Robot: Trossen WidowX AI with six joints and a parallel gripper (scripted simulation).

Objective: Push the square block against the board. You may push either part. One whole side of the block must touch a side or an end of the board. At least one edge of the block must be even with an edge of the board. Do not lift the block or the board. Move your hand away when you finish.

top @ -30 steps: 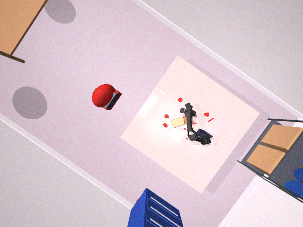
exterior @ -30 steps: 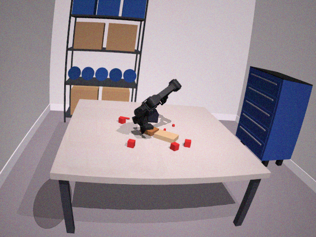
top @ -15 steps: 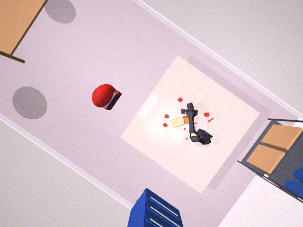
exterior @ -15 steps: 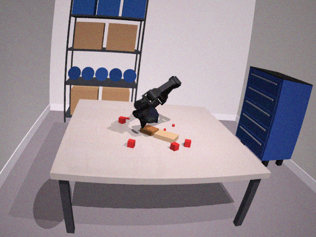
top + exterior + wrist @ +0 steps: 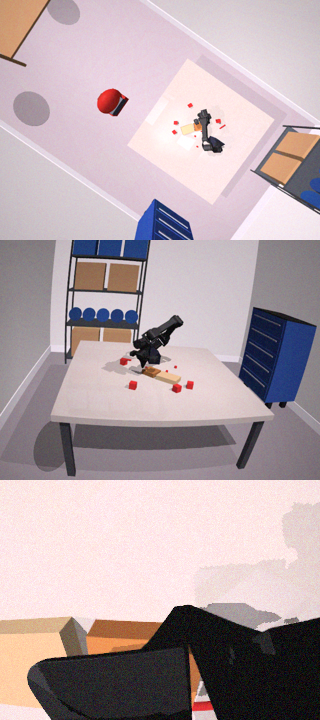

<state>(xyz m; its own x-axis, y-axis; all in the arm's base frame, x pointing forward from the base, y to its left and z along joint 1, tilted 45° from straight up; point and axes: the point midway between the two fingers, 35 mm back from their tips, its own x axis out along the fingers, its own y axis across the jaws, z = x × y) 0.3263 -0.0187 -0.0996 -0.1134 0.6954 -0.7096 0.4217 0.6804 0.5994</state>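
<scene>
Now: gripper tip 7 cm to the right of the orange square block, 6 cm past it and 5 cm above it. From my gripper tip the other things lie so: pale tan board (18 cm to the left, 5 cm below, 2 cm ahead).
</scene>
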